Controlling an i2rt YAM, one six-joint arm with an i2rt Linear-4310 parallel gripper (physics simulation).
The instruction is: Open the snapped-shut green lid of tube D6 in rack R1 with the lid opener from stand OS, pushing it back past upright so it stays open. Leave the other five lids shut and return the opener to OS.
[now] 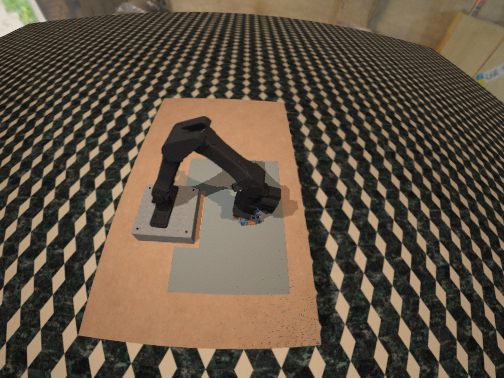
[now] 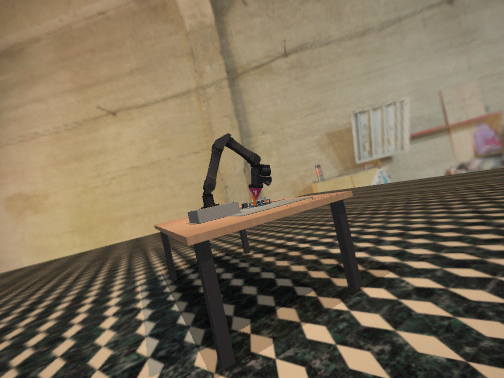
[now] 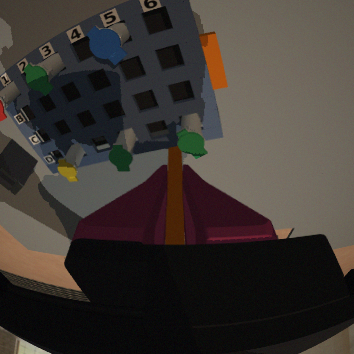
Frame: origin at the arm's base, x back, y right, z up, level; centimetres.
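Where they show: gripper, fingertip midpoint: (image 1: 238,214) (image 2: 256,199) (image 3: 174,173); arm's base at its link origin: (image 1: 165,205) (image 2: 209,207).
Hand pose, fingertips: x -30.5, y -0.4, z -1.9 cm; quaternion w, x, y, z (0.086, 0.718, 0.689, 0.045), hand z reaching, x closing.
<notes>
Each offset is from my fingertips to the top centre of the thing. "*": to the spot under its first point. Level surfaces: height alone.
The blue rack R1 @(dx -4.2, dy -4.1, dz +0.3 cm) (image 3: 165,75) (image 1: 245,221) (image 2: 261,203) holds several capped tubes. The green lid of D6 @(dx -2.4, dy +0.9, dz +0.3 cm) (image 3: 190,142) sits on its tube at the rack's near right corner, flat like the other lids. My gripper (image 3: 174,173) (image 1: 252,213) (image 2: 255,196) points down just in front of the rack and is shut on the orange-brown lid opener @(dx +1.1, dy +0.0, dz +4.2 cm) (image 3: 175,211). The opener's tip lies right beside the D6 lid, on its left edge. The dark stand OS @(dx +2.2, dy -15.9, dz -1.3 cm) (image 3: 14,166) is at the far left, off the rack's corner.
Other lids are a green one in row D @(dx -1.5, dy -2.8, dz +0.3 cm) (image 3: 120,158), a yellow one @(* dx -0.5, dy -6.5, dz +0.3 cm) (image 3: 67,171), a blue one @(* dx -7.6, dy -2.3, dz +0.3 cm) (image 3: 105,43), a green one at the back @(* dx -6.7, dy -6.0, dz +0.3 cm) (image 3: 36,77) and a red one @(* dx -5.4, dy -9.4, dz +0.3 cm) (image 3: 1,110). An orange tab @(* dx -5.8, dy +2.1, dz -2.2 cm) (image 3: 213,60) sticks out of the rack's right side. The grey base block (image 1: 181,225) stands left on the grey mat @(dz -4.5 cm) (image 1: 232,262).
</notes>
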